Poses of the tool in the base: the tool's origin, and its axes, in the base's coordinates. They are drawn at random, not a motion.
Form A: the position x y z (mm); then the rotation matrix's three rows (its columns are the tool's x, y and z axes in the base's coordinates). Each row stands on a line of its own.
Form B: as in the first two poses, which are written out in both.
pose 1, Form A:
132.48, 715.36, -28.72
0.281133, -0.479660, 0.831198
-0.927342, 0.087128, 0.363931
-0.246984, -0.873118, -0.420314
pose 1, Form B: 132.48, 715.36, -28.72, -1.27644, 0.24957, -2.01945
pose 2, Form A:
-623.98, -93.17, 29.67
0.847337, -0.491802, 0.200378
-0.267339, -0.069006, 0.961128
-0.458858, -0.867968, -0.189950
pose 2, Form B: -623.98, -93.17, 29.67, -0.30562, 0.47671, -1.78624
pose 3, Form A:
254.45, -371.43, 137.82
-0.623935, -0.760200, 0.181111
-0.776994, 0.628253, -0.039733
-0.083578, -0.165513, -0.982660
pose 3, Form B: 254.45, -371.43, 137.82, -2.24737, 0.08368, -2.97473
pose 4, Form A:
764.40, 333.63, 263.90
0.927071, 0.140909, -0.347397
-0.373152, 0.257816, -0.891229
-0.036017, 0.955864, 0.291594
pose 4, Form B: 764.40, 333.63, 263.90, -0.38267, 0.03603, 1.27471
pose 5, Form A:
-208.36, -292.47, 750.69
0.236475, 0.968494, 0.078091
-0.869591, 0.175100, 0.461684
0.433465, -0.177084, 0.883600
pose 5, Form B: -208.36, -292.47, 750.69, -1.30528, -0.44833, -0.19779
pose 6, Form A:
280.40, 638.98, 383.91
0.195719, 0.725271, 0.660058
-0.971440, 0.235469, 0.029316
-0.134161, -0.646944, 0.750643
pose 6, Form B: 280.40, 638.98, 383.91, -1.37198, 0.13457, -0.71134
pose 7, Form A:
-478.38, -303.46, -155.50
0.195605, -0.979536, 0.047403
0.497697, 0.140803, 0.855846
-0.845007, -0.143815, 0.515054
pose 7, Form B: -478.38, -303.46, -155.50, 1.19632, 1.00658, -0.27229
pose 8, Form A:
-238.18, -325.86, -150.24
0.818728, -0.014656, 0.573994
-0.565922, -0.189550, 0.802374
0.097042, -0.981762, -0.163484
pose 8, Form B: -238.18, -325.86, -150.24, -0.60481, -0.09719, -1.73580
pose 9, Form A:
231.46, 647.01, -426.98
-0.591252, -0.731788, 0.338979
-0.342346, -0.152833, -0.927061
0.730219, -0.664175, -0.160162
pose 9, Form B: 231.46, 647.01, -426.98, -2.61674, -0.81864, -1.80742
